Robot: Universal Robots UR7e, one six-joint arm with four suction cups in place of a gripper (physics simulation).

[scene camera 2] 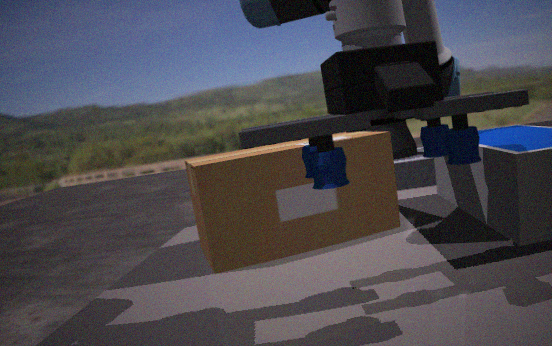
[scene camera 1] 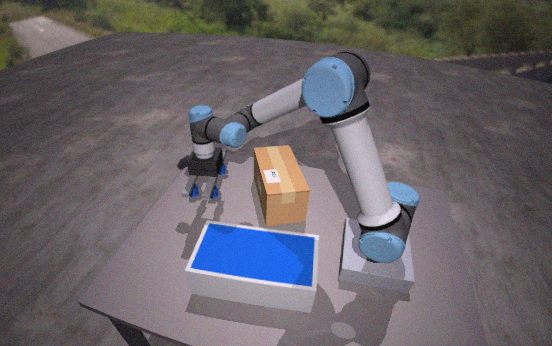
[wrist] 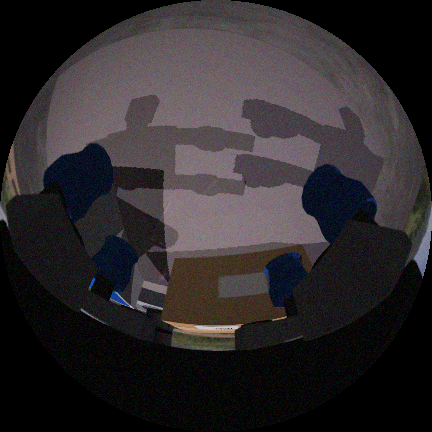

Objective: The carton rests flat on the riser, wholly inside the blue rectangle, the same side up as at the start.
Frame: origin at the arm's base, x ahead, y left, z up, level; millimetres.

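Seen in the pictures: end effector, tool point: (scene camera 2: 390,168) (wrist: 201,229).
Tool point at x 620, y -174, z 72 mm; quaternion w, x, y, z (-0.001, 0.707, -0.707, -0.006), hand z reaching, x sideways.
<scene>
Offsets run from my tool point to a thing's top centre. Level surfaces: height alone.
A brown taped carton @(21 mm up, 256 mm back, 98 mm right) (scene camera 1: 282,172) (scene camera 2: 240,215) (wrist: 195,287) stands on the table, off the riser, with a barcode label on its top and a plain pale label on one long side. The white riser @(14 mm down, 207 mm back, 293 mm left) (scene camera 1: 250,295) (scene camera 2: 517,195) stands in front of it in scene camera 1. Its top bears the blue rectangle @(14 mm down, 207 mm back, 293 mm left) (scene camera 1: 255,252) (scene camera 2: 525,136), with no carton on it. My gripper (scene camera 1: 207,181) (scene camera 2: 387,153) (wrist: 205,230) is open and holds nothing. Its blue cups point down beside the carton's pale-labelled long side, apart from the carton in scene camera 1.
The arm's pale base block (scene camera 1: 375,281) stands on the table @(134 mm down) (scene camera 1: 150,280) (scene camera 2: 310,280) (wrist: 200,75), right of the riser in scene camera 1. The arm reaches behind and above the carton there. Shadows of the arm and gripper fall on the table.
</scene>
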